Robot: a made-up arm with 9 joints. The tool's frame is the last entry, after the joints. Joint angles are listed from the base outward. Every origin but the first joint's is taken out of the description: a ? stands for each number. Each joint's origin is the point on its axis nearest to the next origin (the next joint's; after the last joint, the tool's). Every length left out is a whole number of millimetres.
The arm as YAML. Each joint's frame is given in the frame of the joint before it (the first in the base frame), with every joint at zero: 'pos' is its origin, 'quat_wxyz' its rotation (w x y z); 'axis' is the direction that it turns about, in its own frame. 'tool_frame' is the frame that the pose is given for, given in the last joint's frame.
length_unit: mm
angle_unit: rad
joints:
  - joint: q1
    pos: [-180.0, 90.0, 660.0]
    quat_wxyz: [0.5, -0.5, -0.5, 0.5]
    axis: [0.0, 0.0, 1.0]
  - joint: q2
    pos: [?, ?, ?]
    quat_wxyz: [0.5, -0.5, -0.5, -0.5]
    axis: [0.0, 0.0, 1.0]
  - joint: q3
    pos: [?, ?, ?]
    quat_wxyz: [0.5, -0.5, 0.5, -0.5]
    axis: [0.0, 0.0, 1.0]
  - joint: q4
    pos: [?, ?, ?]
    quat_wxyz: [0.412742, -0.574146, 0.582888, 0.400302]
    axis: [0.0, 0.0, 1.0]
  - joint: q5
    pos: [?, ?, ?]
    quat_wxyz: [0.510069, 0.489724, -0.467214, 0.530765]
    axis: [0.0, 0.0, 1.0]
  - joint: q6
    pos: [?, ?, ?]
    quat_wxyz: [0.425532, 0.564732, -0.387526, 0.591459]
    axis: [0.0, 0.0, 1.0]
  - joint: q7
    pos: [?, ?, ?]
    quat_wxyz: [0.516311, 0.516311, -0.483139, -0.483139]
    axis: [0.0, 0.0, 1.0]
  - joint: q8
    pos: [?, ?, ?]
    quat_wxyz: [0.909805, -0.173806, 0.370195, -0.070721]
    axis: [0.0, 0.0, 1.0]
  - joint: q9
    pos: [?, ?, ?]
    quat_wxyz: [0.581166, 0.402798, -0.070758, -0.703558]
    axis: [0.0, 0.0, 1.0]
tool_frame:
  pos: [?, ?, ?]
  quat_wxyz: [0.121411, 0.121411, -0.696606, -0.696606]
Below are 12 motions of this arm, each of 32 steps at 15 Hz.
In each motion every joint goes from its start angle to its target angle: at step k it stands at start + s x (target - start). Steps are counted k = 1, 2, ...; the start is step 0. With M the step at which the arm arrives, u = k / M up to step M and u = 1 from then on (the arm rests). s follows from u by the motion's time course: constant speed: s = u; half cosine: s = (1 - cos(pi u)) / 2; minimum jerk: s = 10 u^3 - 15 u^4 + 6 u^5.
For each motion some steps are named. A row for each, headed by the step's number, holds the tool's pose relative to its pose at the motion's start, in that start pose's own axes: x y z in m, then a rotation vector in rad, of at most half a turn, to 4 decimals.
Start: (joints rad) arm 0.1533 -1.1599 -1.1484 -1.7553 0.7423 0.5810 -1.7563 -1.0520 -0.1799
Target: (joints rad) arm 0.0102 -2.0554 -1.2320 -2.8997 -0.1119 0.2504 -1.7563 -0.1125 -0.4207
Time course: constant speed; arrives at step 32
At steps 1, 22, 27, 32:
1: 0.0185 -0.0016 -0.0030 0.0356 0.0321 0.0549
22: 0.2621 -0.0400 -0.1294 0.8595 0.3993 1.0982
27: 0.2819 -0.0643 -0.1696 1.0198 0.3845 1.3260
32: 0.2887 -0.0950 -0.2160 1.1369 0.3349 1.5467

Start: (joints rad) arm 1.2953 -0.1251 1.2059 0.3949 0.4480 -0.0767 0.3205 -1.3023 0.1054
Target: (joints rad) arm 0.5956 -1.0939 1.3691 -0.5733 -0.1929 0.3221 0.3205 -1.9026 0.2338
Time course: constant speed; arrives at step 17
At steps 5, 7, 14, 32:
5: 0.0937 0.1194 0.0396 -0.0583 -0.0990 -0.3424
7: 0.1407 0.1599 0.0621 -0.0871 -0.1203 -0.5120
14: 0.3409 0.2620 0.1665 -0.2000 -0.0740 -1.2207
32: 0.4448 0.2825 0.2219 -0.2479 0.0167 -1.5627

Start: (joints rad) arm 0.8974 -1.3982 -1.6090 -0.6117 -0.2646 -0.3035 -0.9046 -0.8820 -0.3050
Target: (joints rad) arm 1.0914 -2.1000 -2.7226 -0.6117 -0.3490 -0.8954 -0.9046 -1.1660 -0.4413
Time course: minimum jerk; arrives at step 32
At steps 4, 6, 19, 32:
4: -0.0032 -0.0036 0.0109 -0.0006 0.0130 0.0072
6: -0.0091 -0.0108 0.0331 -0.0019 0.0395 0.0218
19: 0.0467 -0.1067 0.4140 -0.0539 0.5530 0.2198
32: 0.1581 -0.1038 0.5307 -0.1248 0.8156 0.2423

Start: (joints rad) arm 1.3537 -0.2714 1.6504 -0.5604 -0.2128 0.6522 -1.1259 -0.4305 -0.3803
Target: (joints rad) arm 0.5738 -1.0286 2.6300 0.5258 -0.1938 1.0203 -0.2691 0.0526 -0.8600
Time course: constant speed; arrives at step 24
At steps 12, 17, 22, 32:
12: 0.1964 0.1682 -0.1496 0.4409 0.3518 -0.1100
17: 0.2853 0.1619 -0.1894 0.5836 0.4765 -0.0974
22: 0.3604 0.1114 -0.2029 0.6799 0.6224 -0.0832
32: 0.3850 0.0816 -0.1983 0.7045 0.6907 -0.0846

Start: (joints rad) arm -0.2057 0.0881 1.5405 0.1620 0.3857 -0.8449 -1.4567 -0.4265 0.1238
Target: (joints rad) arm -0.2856 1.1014 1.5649 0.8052 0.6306 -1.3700 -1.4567 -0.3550 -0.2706
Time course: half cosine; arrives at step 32
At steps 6, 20, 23, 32:
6: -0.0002 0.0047 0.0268 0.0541 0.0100 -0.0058
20: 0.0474 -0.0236 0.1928 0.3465 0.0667 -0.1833
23: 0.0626 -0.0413 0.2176 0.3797 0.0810 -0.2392
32: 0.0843 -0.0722 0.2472 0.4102 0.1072 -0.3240

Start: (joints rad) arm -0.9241 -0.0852 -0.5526 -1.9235 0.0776 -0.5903 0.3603 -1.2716 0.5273
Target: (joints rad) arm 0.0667 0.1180 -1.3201 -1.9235 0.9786 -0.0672 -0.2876 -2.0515 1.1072
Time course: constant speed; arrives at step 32
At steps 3, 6, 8, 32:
3: 0.0224 0.0464 0.0106 0.1308 -0.0166 -0.1476
6: 0.0480 0.0921 0.0228 0.2669 -0.0330 -0.2937
8: 0.0670 0.1223 0.0320 0.3608 -0.0440 -0.3901
32: 0.4382 0.4066 0.2559 1.7073 -0.2610 -1.4041

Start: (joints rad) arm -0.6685 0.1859 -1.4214 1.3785 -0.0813 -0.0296 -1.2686 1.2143 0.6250
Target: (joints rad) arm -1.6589 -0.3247 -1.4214 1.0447 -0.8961 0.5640 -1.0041 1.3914 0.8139
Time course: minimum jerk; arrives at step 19
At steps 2, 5, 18, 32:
2: 0.0074 0.0029 -0.0049 0.0110 -0.0022 -0.0003
5: 0.0925 0.0338 -0.0514 0.1314 -0.0328 0.0065
18: 0.7996 0.2087 0.1353 0.8413 -0.5037 0.7228
32: 0.8003 0.2088 0.1362 0.8417 -0.5044 0.7247

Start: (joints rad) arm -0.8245 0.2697 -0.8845 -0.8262 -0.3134 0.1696 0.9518 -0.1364 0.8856
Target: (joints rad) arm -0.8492 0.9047 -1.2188 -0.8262 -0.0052 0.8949 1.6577 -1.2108 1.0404
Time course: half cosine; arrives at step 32
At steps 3, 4, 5, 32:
3: -0.0064 0.0135 0.0012 0.0068 -0.0022 0.0155
4: -0.0115 0.0237 0.0022 0.0118 -0.0039 0.0273
5: -0.0183 0.0365 0.0036 0.0180 -0.0060 0.0423
32: -0.5416 0.3500 0.0930 0.0999 -0.2640 0.6606

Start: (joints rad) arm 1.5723 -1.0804 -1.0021 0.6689 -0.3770 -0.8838 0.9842 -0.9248 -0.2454
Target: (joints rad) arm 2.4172 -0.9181 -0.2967 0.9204 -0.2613 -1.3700 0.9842 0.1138 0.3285
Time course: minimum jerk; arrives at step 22
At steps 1, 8, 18, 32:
1: -0.0006 -0.0003 -0.0006 -0.0007 0.0015 0.0008
8: -0.2125 -0.1131 -0.1562 -0.2165 0.4618 0.2198
18: -0.7905 -0.6855 -0.0830 -0.9799 1.7602 0.6278
32: -0.8117 -0.7271 -0.0530 -1.0421 1.8393 0.6419

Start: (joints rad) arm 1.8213 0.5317 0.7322 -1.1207 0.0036 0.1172 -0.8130 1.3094 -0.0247
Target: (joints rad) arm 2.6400 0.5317 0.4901 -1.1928 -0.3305 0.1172 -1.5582 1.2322 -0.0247
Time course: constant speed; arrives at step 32
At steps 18, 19, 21, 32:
18: 0.1194 -0.3391 0.0944 -0.4301 -0.2985 -0.3404
19: 0.1232 -0.3569 0.1030 -0.4548 -0.3146 -0.3586
21: 0.1297 -0.3919 0.1210 -0.5043 -0.3466 -0.3948
32: 0.1455 -0.5691 0.2392 -0.7820 -0.5177 -0.5884

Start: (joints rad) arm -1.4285 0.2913 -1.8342 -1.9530 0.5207 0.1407 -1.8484 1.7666 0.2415
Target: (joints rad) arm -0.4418 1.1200 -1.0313 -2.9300 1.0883 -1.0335 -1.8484 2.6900 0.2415
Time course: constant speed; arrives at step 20
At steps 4, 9, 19, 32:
4: 0.0873 -0.3249 -0.0379 -0.3172 0.3917 -0.2226
9: -0.0048 -0.7112 0.0092 -0.3287 1.0115 -0.5802
19: -0.4561 -0.9535 0.3130 1.0240 1.9044 -0.8707
32: -0.4910 -0.9484 0.3543 1.2234 1.9265 -0.8174

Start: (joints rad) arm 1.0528 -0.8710 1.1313 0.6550 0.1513 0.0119 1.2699 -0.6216 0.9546
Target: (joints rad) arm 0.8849 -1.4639 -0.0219 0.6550 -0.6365 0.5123 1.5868 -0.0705 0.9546
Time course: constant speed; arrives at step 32
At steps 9, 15, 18, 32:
9: -0.0811 0.1920 0.0910 -0.2648 0.0716 0.3766
15: -0.1723 0.2935 0.1222 -0.5187 0.1145 0.5695
18: -0.2233 0.3334 0.1266 -0.6647 0.1383 0.6421
32: -0.4482 0.4133 0.0616 -1.4414 0.3137 0.7142

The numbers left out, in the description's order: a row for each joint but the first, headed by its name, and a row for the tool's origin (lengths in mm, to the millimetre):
q2: 20.0 380.0 0.0
q3: -217.0 110.0 0.0
q4: 140.0 -407.0 0.0
q5: -75.0 172.0 0.0
q6: 56.0 -99.0 0.0
q7: 23.0 152.0 0.0
q8: -134.0 11.0 0.0
q9: 34.0 41.0 0.0
tool: -134.0 -70.0 0.0

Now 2 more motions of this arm.
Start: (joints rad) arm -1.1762 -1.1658 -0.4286 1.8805 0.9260 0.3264 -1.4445 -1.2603 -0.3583
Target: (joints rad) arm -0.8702 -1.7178 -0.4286 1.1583 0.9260 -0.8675 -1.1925 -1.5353 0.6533
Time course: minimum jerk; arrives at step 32
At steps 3, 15, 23, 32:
3: 0.0003 -0.0007 -0.0004 0.0068 0.0025 0.0060
15: 0.0241 0.0046 -0.0064 0.2868 0.1687 0.5062
23: 0.0159 0.0645 0.0339 0.2593 0.3378 1.1337
32: -0.0011 0.0867 0.0540 0.1836 0.3903 1.3488

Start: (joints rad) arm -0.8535 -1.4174 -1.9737 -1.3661 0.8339 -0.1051 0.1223 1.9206 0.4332
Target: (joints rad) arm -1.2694 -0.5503 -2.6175 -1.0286 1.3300 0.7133 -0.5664 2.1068 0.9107
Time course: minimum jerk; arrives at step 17
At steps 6, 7, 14, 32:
6: 0.0210 0.2804 0.2577 -0.4868 -0.1609 0.2192
7: -0.0056 0.4157 0.3398 -0.6804 -0.2534 0.2897
14: -0.6046 1.1389 0.3906 -1.5498 -1.2640 0.5479
32: -0.6596 1.1591 0.3670 -1.5703 -1.3564 0.5592

